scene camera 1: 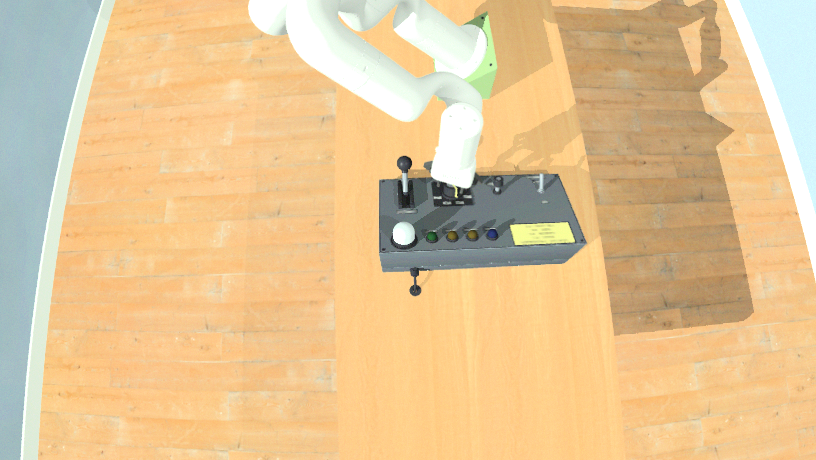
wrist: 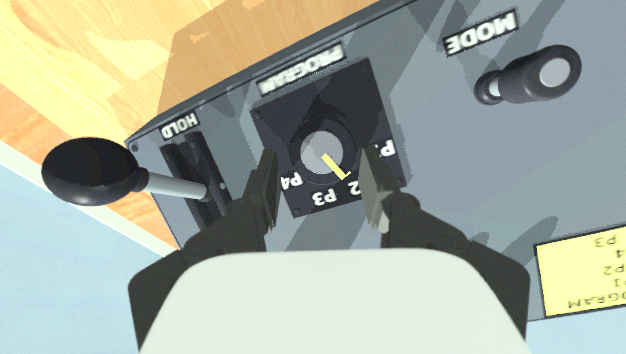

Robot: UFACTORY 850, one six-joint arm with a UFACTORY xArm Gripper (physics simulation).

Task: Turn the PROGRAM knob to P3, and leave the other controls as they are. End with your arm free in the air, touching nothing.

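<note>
The PROGRAM knob [wrist: 312, 150] is round and dark with a grey cap, on a black square plate [wrist: 345, 90] [scene camera 1: 440, 202]. Its yellow pointer [wrist: 334, 166] [scene camera 1: 456, 191] aims at the P2 label [wrist: 354, 189], which is partly hidden by the right finger. The P3 label [wrist: 324, 197] and P4 label [wrist: 291, 180] show beside it. My gripper [wrist: 319, 165] is open and empty, one finger on each side of the knob in the wrist view, with gaps between; their height relative to the knob is unclear. In the scene view the arm's wrist hides much of the knob and fingers.
The HOLD lever [scene camera 1: 404, 164] [wrist: 90, 171] stands tall beside the plate. The MODE knob [scene camera 1: 497, 184] [wrist: 545, 73] is on the other side. The panel [scene camera 1: 485, 211] also bears a metal toggle [scene camera 1: 541, 182], a white dome [scene camera 1: 403, 233], several coloured buttons and a yellow label [scene camera 1: 541, 233] [wrist: 580, 280].
</note>
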